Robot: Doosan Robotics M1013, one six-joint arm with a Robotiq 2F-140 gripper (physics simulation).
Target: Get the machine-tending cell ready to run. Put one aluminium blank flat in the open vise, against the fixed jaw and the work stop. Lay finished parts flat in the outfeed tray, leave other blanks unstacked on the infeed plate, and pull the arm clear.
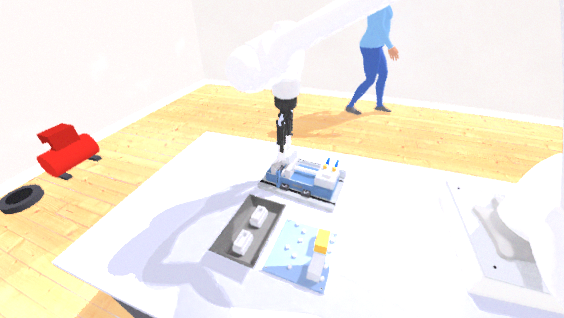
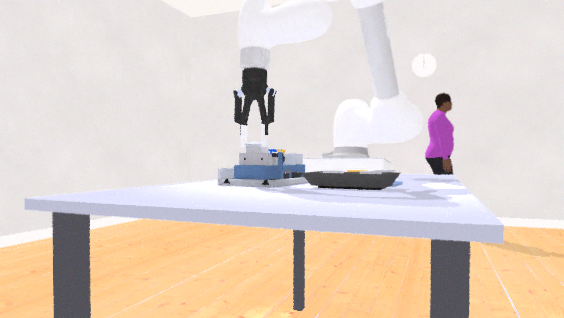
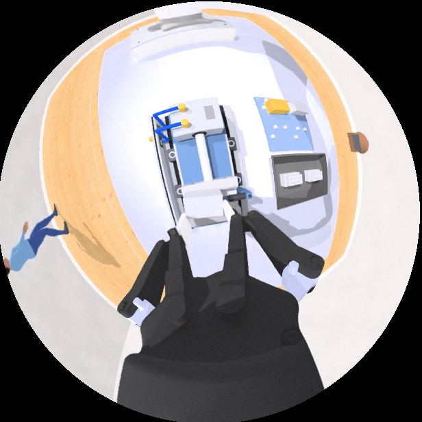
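Observation:
My gripper points down at the vise's jaw end, shut on a pale grey blank. The blank is held level above the jaws; the gap beneath is hidden, so contact is unclear. The blue vise has a work stop at its side. Two pale slotted parts lie apart in the dark outfeed tray. Another pale blank lies on the blue infeed plate.
A yellow block lies on the infeed plate, beside the pale blank. Blue and yellow fittings stick up at the vise's far end. The robot base stands across the table. Two people stand off the table.

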